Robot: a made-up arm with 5 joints. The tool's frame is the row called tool.
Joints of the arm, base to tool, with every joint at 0 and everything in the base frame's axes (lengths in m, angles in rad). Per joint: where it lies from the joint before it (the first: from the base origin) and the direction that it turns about. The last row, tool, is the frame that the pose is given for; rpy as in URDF.
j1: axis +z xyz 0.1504 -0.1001 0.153
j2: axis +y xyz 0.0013 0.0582 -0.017
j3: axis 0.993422 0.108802 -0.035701 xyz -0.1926 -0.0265 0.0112
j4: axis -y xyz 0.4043 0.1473 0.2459
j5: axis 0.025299 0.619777 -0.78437 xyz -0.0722 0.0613 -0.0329
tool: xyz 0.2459 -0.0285 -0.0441 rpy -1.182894 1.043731 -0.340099
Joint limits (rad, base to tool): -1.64..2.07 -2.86..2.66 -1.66..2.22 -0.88..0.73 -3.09..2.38
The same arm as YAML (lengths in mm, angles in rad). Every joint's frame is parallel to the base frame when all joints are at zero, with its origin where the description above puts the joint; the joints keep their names.
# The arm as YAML. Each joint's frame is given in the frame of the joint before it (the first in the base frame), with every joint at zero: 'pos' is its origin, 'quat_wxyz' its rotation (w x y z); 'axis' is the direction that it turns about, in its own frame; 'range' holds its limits. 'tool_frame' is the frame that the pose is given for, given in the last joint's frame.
length_unit: mm
angle_unit: rad
joints:
  - joint: j1
    pos: [150.4, -100.1, 153.0]
    quat_wxyz: [1.0, 0.0, 0.0, 0.0]
    axis: "+z"
    range: [-1.64, 2.07]
  - joint: j2
    pos: [1.3, 58.2, -17.0]
    quat_wxyz: [1.0, 0.0, 0.0, 0.0]
    axis: "+y"
    range: [-2.86, 2.66]
  - joint: j3
    pos: [-192.6, -26.5, 11.2]
    quat_wxyz: [1.0, 0.0, 0.0, 0.0]
    axis: [0.993422, 0.108802, -0.035701]
    range: [-1.66, 2.22]
  - joint: j4
    pos: [404.3, 147.3, 245.9]
    quat_wxyz: [1.0, 0.0, 0.0, 0.0]
    axis: "-y"
    range: [-0.88, 0.73]
  - joint: j5
    pos: [-72.2, 61.3, -32.9]
    quat_wxyz: [1.0, 0.0, 0.0, 0.0]
    axis: [0.025299, 0.619777, -0.78437]
    range: [-3.09, 2.38]
tool_frame:
  pos: [245.9, -28.5, -44.1]
  quat_wxyz: [0.756293, -0.406343, 0.489649, 0.15215]

